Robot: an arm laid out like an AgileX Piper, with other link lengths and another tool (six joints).
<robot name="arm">
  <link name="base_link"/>
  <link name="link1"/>
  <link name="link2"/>
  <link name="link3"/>
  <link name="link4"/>
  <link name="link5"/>
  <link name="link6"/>
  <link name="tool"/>
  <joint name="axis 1" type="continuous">
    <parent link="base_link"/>
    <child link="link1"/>
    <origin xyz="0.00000 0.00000 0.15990"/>
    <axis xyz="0 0 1"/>
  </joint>
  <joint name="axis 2" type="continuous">
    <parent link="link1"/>
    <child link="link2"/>
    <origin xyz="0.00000 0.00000 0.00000"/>
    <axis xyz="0 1 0"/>
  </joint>
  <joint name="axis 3" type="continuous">
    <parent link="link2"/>
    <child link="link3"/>
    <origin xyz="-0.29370 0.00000 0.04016"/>
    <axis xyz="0 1 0"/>
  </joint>
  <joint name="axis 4" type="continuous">
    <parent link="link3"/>
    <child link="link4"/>
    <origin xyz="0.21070 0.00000 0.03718"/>
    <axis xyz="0.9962 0 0.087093"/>
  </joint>
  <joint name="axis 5" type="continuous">
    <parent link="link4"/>
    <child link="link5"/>
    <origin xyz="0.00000 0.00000 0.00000"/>
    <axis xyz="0 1 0"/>
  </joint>
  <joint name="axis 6" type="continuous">
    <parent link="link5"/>
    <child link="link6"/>
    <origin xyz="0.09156 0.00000 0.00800"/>
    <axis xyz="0.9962 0 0.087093"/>
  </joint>
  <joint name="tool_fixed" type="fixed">
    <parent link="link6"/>
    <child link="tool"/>
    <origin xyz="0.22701 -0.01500 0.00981" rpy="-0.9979 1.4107 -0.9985"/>
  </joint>
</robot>
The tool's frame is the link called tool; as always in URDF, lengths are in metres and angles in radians. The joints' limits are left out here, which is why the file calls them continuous.
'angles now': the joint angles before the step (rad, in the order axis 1, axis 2, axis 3, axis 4, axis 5, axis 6). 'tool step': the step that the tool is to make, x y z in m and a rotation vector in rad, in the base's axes. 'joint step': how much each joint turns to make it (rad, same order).
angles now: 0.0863, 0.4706, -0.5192, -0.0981, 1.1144, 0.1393
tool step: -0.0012, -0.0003, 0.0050, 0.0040, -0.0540, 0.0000
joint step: 0.0004, -0.0741, 0.0064, -0.0002, 0.0134, -0.0012
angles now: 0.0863, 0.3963, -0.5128, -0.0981, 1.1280, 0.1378
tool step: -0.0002, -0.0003, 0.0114, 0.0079, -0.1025, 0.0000
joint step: 0.0005, -0.1257, 0.0035, -0.0003, 0.0193, -0.0018
